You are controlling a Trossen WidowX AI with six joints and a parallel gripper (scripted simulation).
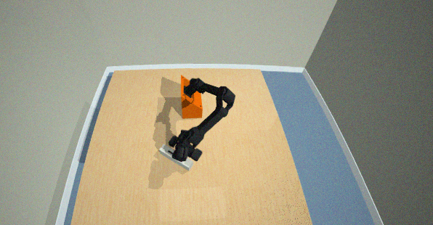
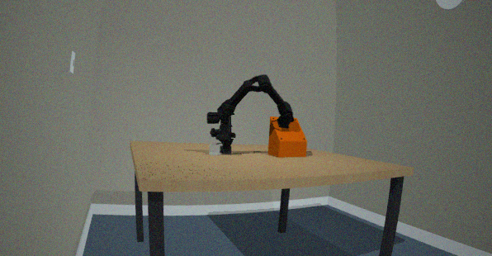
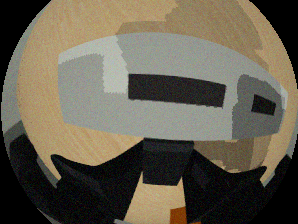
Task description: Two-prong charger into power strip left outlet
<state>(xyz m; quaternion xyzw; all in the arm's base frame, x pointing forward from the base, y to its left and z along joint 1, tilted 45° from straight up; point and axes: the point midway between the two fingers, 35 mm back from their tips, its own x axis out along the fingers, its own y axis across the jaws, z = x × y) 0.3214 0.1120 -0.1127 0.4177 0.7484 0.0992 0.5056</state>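
Now: gripper tip 10 mm short of the dark block, 10 mm to the left of it and 10 mm below it.
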